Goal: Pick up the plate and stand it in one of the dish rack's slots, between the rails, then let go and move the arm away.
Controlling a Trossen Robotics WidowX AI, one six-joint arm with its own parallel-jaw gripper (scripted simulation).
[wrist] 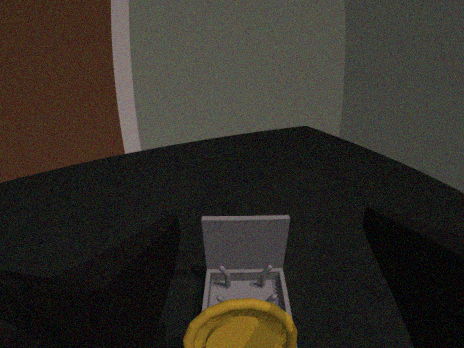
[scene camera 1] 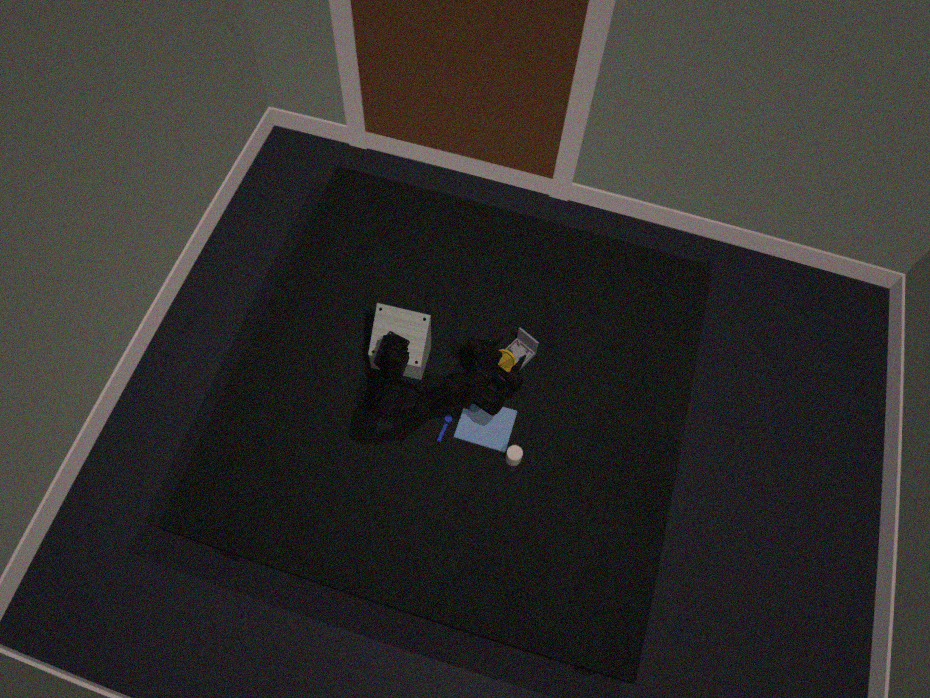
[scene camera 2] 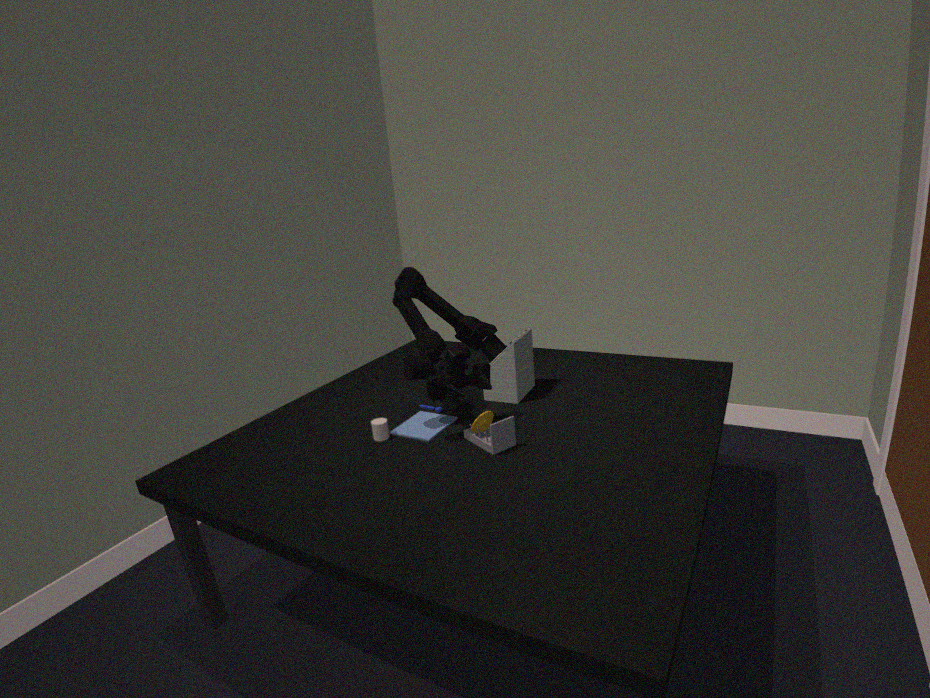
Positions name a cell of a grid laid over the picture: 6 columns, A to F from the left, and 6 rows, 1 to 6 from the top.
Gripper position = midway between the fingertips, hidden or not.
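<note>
Gripper (scene camera 2: D4) open, holding nothing; also at (wrist: D4) and (scene camera 1: D3). Grey dish rack (scene camera 2: D4) visible. Light blue mat (scene camera 1: D4), also (scene camera 2: C4).
</note>
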